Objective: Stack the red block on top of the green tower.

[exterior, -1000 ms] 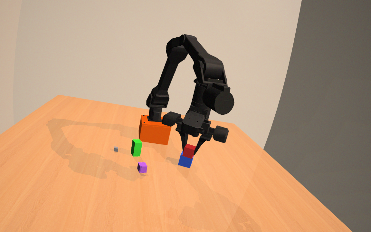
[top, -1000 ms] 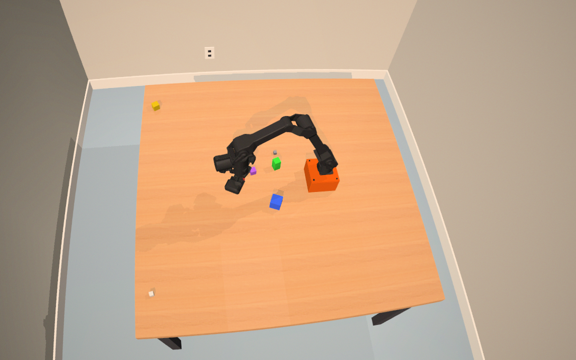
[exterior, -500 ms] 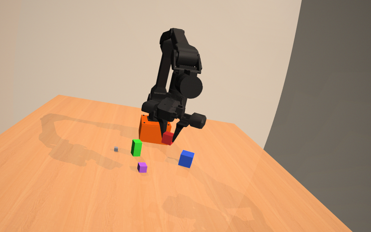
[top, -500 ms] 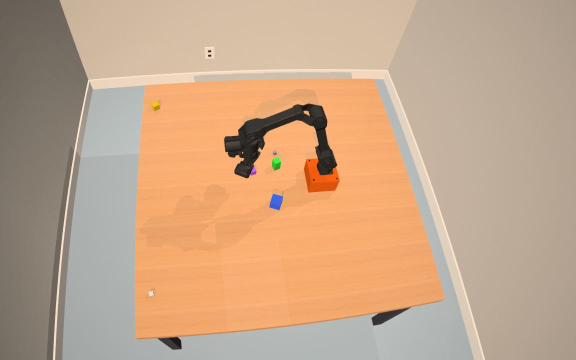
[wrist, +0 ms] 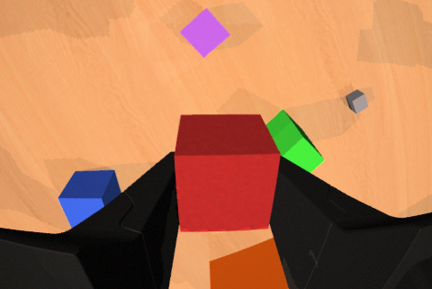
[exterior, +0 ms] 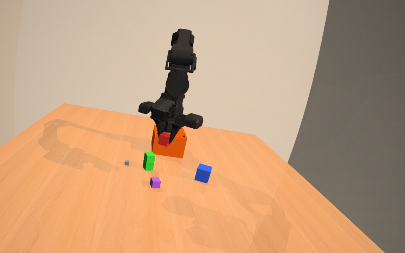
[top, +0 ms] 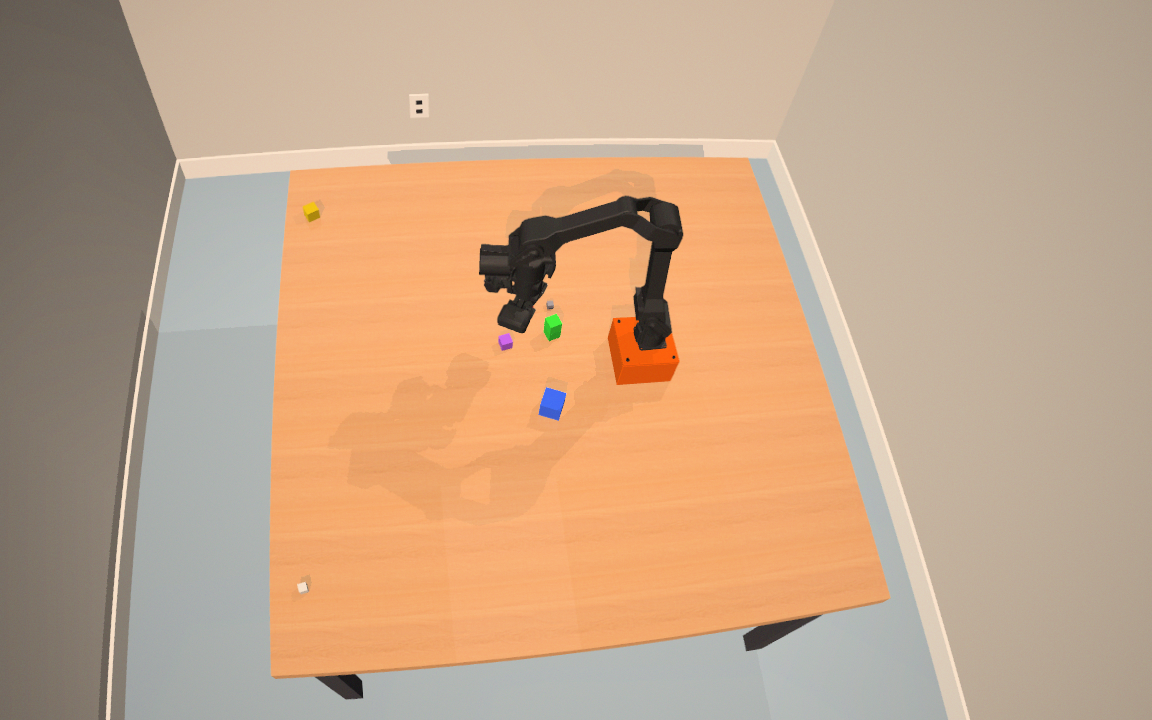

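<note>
My gripper tip is 9 cm past the grey cube, 11 cm to the left of it and 13 cm above it. The rest, counted from my gripper tip: purple block: 3 cm ahead, 1 cm to the right, 13 cm below; red block: 1 cm above; blue block: 4 cm behind, 16 cm to the left, 12 cm below.
</note>
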